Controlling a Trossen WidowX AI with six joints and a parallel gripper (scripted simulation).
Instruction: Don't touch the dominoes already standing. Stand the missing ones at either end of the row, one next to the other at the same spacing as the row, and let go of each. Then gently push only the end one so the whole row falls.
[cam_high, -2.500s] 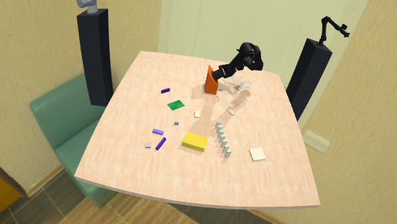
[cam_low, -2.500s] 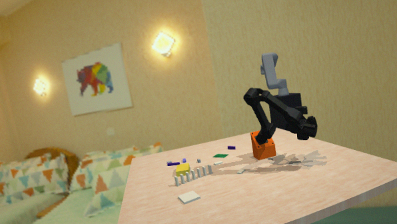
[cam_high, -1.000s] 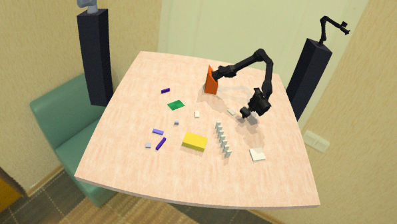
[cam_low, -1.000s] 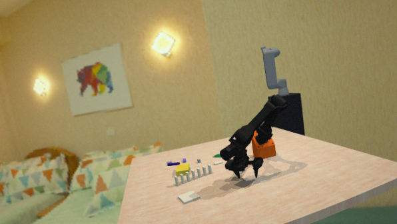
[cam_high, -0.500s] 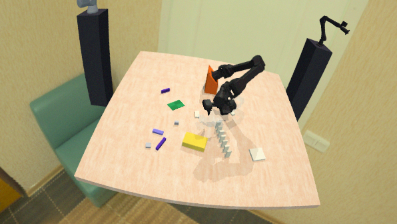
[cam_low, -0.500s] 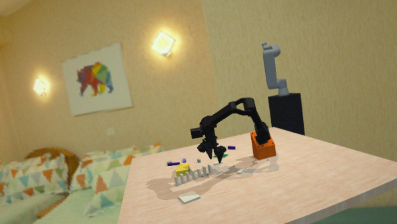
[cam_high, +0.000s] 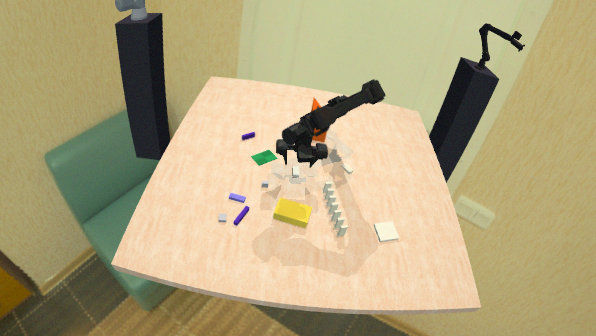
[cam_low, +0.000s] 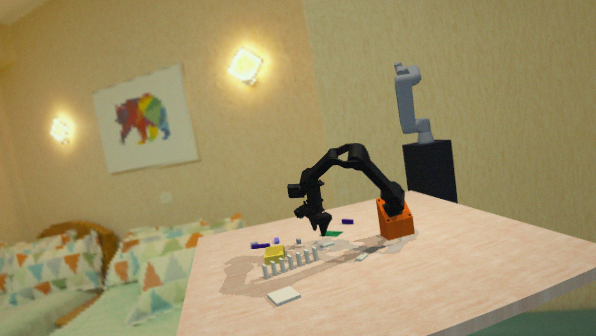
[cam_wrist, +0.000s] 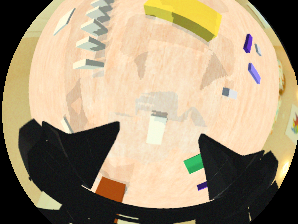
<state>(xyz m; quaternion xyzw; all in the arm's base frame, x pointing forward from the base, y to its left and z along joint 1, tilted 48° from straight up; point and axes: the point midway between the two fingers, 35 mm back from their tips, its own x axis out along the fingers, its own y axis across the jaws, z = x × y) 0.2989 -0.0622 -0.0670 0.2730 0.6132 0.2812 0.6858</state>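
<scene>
The green tile lies 13 cm to the right of my gripper tip, 9 cm behind it and 6 cm below it. Also, from my gripper tip: white flat tile (34 cm to the left, 24 cm ahead, 6 cm below); then yellow block (19 cm ahead, 4 cm below, 1 cm to the right).
</scene>
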